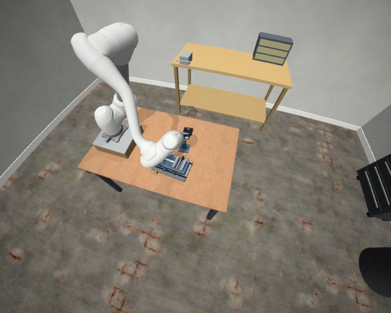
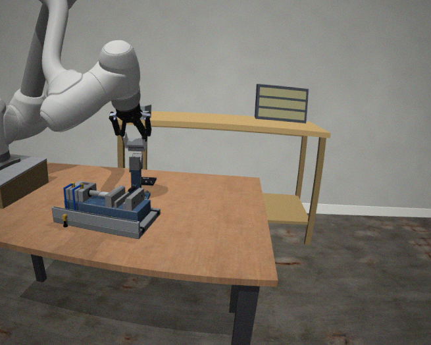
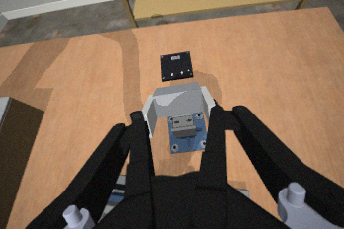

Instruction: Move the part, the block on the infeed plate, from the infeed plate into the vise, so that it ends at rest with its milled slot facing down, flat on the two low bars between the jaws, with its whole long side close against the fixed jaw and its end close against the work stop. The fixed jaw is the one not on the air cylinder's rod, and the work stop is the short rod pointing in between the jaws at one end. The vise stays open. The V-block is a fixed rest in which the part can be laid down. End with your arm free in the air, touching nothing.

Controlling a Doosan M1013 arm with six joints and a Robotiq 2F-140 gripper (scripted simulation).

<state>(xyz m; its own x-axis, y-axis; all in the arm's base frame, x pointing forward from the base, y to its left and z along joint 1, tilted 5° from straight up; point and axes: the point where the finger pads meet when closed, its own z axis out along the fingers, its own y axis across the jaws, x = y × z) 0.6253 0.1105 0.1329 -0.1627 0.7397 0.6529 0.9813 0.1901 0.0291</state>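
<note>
Now: hand 160 mm above the V-block post and 20 mm to the right of it. From my hand the other things lie so: work stop 140 mm to the right, 130 mm below, 40 mm ahead; then V-block base 210 mm below, 20 mm to the left; then part 20 mm to the left, 20 mm below.
</note>
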